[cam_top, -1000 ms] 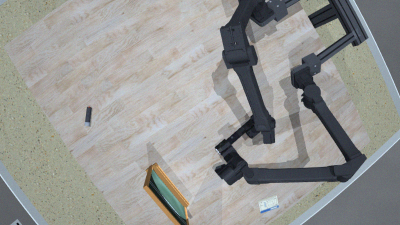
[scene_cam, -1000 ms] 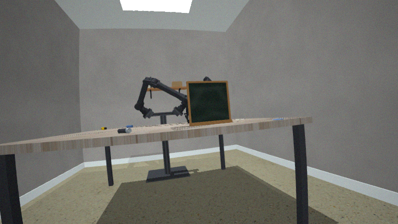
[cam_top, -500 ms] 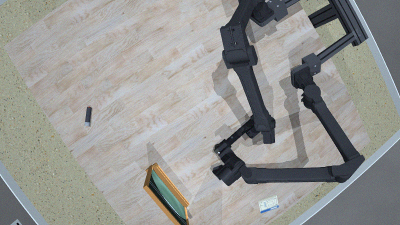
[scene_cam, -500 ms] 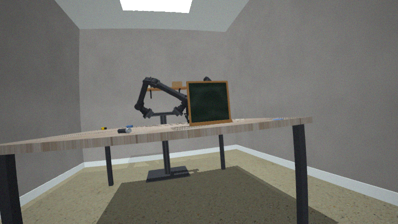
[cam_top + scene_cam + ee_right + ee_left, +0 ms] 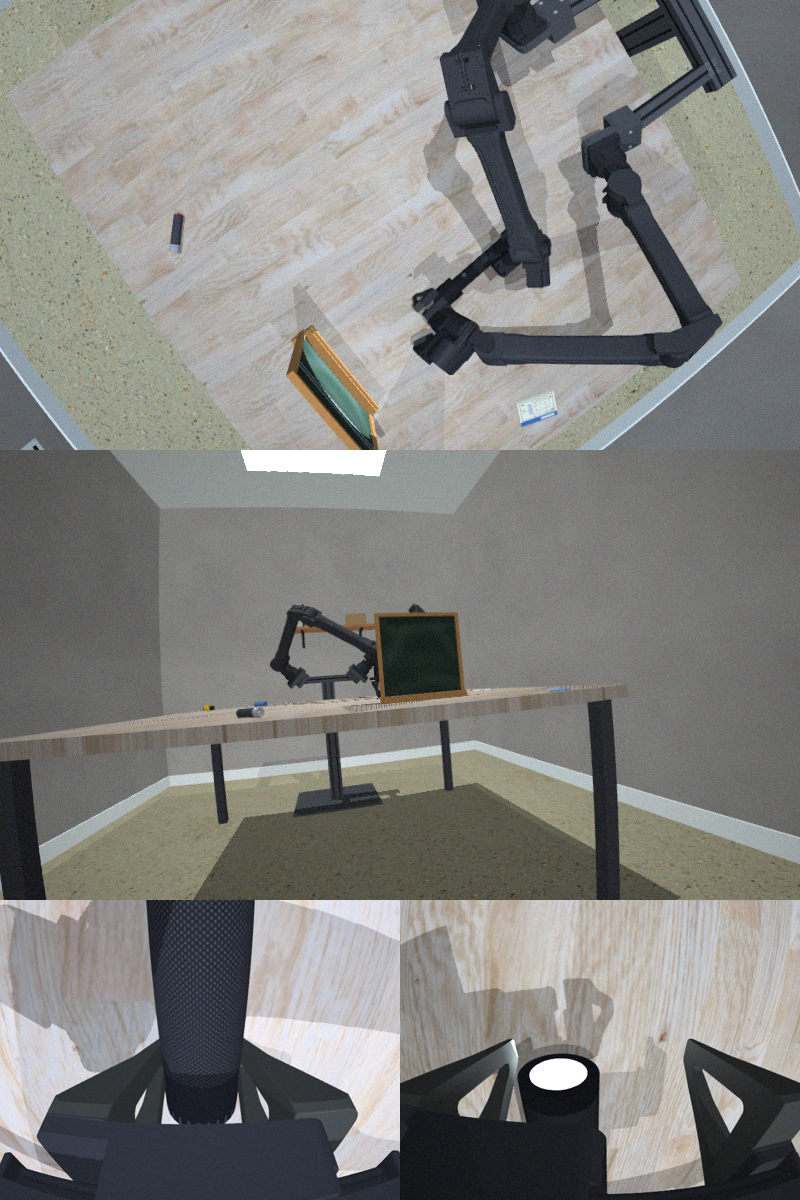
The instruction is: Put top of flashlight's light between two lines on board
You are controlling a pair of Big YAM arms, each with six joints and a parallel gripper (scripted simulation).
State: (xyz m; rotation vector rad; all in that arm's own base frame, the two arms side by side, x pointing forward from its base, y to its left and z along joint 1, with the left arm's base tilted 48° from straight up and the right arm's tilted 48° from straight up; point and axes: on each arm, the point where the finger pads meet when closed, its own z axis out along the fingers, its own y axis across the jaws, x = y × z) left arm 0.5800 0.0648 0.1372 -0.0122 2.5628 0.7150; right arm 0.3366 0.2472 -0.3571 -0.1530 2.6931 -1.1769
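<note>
The orange-framed green board lies 30 cm ahead of my left hand, 8 cm above it and 2 cm to the left of it. From my left hand the other things lie so: black flashlight 16 cm behind, 5 cm below, 1 cm to the left.
</note>
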